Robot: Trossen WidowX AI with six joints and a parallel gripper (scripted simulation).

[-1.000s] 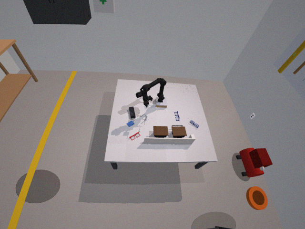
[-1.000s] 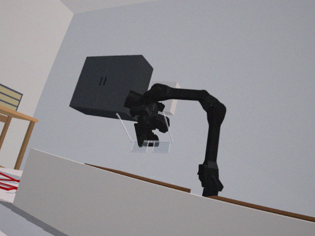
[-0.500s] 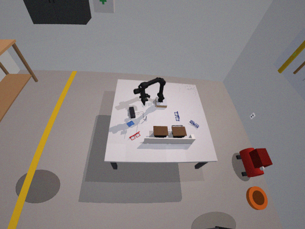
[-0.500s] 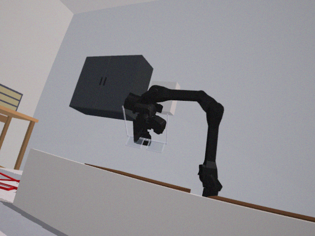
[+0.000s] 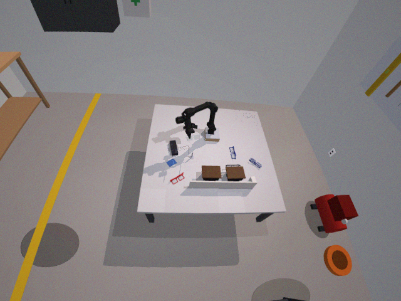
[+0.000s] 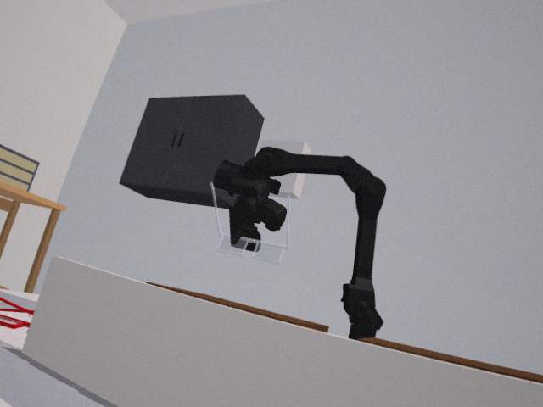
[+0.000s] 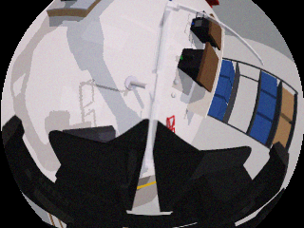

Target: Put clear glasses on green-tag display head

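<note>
The display head lies 25 cm ahead of my gripper tip, 20 cm to the left of it and 15 cm below it. Also, from my gripper tip: black case (2 cm behind, 15 cm to the right, 19 cm below); grey piece (7 cm ahead, 4 cm to the left, 18 cm below); blue cloth (14 cm ahead, 16 cm to the right, 20 cm below).
</note>
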